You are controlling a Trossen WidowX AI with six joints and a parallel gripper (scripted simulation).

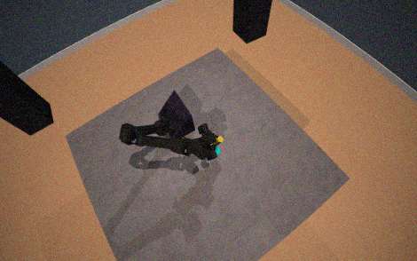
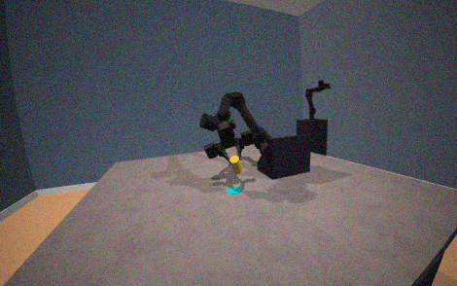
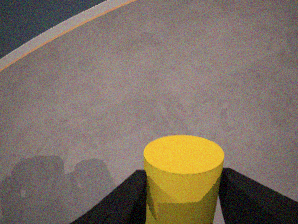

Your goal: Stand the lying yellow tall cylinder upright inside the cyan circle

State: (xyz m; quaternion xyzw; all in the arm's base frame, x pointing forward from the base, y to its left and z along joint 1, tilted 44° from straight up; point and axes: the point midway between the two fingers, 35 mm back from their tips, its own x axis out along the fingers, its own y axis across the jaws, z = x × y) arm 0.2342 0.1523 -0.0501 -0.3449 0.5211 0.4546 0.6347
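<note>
Now: gripper tip 30 mm to the left of the cyan circle and 130 mm above it. Round my gripper tip: yellow tall cylinder: 10 mm behind, 10 mm to the right, 20 mm below.
</note>
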